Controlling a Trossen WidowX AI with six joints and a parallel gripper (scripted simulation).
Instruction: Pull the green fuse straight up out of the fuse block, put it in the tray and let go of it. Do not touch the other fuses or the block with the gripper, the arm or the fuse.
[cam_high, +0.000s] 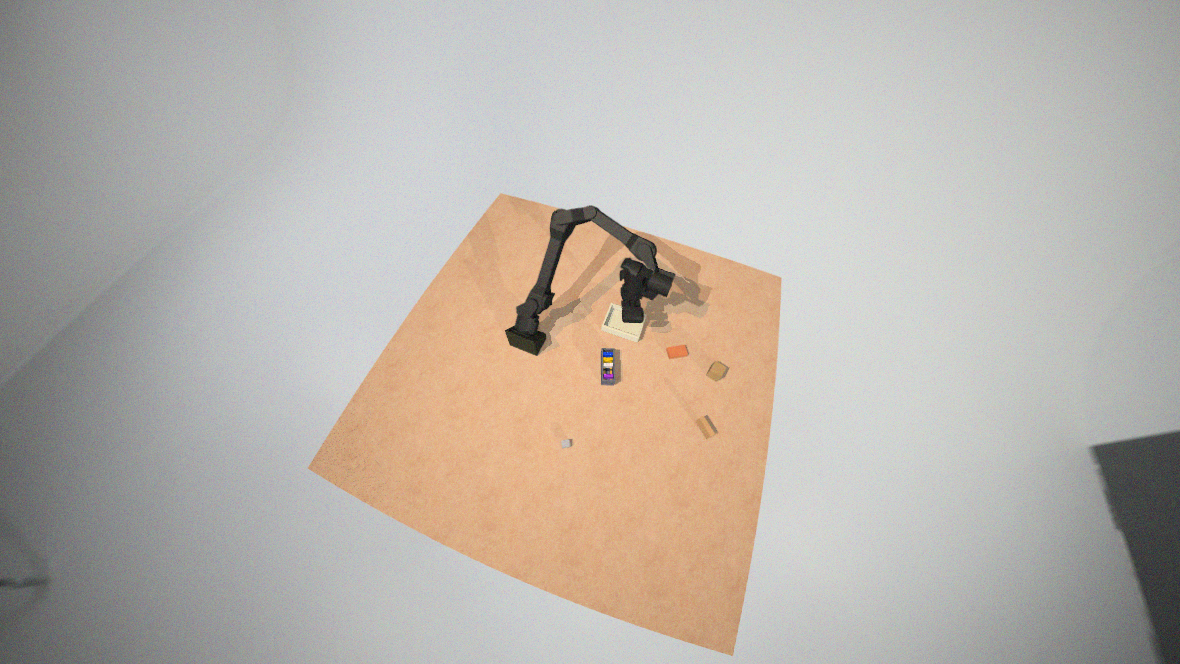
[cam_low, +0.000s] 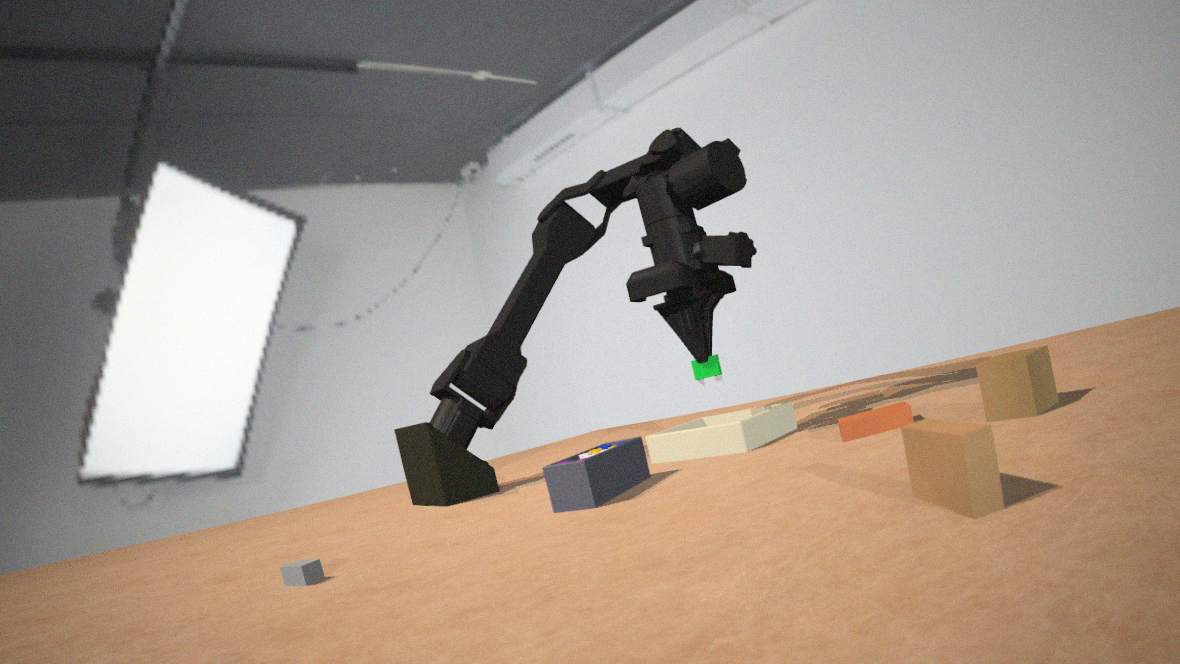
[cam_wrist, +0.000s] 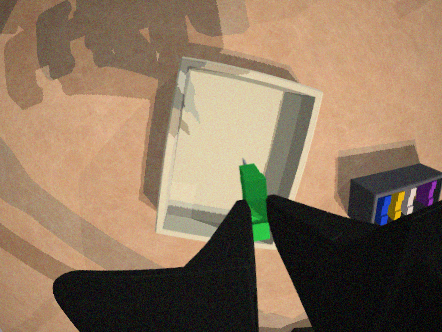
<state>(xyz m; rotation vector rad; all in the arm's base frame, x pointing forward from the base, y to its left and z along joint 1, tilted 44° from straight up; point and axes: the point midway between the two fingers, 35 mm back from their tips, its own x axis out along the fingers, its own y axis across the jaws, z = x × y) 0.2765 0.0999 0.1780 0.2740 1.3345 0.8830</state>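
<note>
Right now the green fuse is 10 mm below my gripper tip. The rest, counted from my gripper tip: orange flat block: 200 mm ahead, 90 mm below, 30 mm to the right; cream tray: 90 mm below; small grey cube: 450 mm to the right, 90 mm below, 10 mm behind.
</note>
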